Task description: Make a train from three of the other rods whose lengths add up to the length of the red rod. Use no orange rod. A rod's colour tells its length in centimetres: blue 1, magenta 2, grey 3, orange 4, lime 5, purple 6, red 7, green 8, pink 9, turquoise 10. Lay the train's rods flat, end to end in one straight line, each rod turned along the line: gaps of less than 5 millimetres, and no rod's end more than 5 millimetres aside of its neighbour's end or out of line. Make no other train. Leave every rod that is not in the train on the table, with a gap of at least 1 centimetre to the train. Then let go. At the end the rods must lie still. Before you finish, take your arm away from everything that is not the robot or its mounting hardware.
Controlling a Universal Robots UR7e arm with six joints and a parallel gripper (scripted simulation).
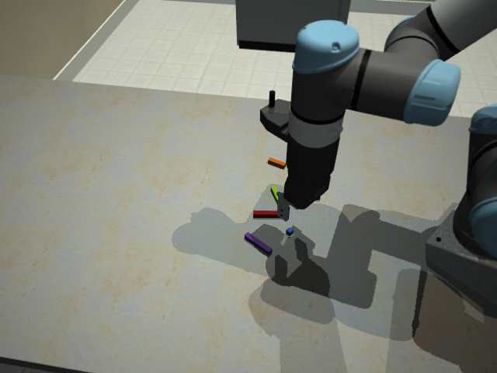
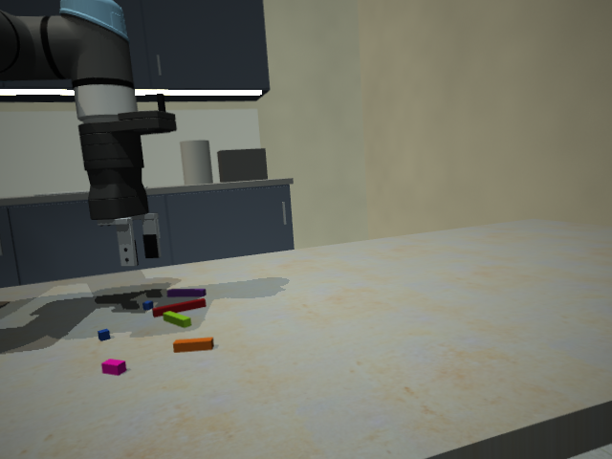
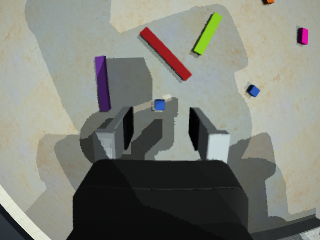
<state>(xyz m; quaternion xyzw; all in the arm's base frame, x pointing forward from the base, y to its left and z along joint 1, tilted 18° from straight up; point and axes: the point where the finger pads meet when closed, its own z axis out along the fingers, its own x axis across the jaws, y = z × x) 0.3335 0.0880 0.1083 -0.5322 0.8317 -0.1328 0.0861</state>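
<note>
Right now my hand is 80 mm above the red rod, 50 mm short of it and 30 mm to the left of it. Also, from my hand: purple rod (80 mm below, 50 mm to the left, 50 mm ahead); orange rod (170 mm to the right, 80 mm below, 80 mm ahead); lime rod (80 mm to the right, 80 mm below, 50 mm ahead).
</note>
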